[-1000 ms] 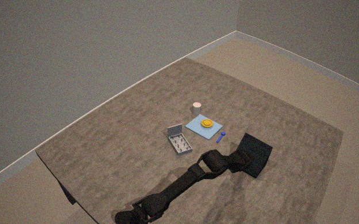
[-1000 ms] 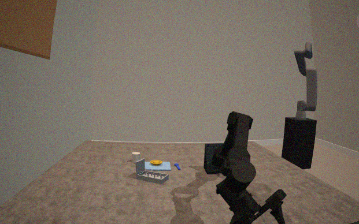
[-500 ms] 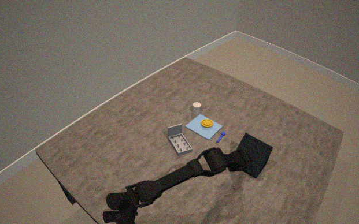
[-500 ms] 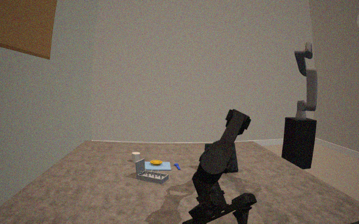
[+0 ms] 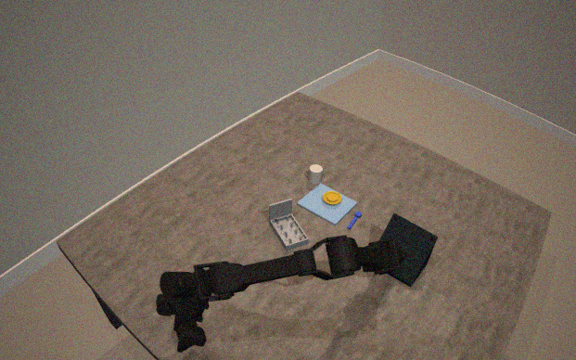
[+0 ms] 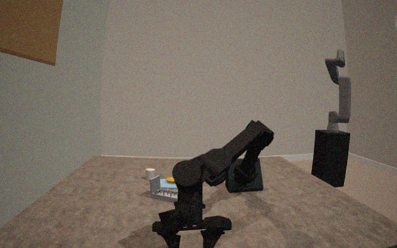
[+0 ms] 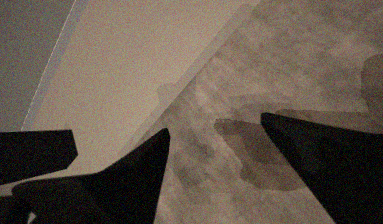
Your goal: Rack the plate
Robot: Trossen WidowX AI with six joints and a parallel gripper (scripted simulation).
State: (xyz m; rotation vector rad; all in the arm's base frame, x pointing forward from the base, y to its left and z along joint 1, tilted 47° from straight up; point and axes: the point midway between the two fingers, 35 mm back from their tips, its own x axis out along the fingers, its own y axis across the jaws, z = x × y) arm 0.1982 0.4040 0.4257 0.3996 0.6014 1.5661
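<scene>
Right now my gripper tip is 690 mm to the left of the yellow plate, 110 mm short of it and 20 mm above it. From my gripper tip the other things lie so: light blue mat: 680 mm to the right, 110 mm ahead, 30 mm below; then grey dish rack: 490 mm to the right, 100 mm ahead, 10 mm below; then blue spoon: 680 mm to the right, 30 mm below.
</scene>
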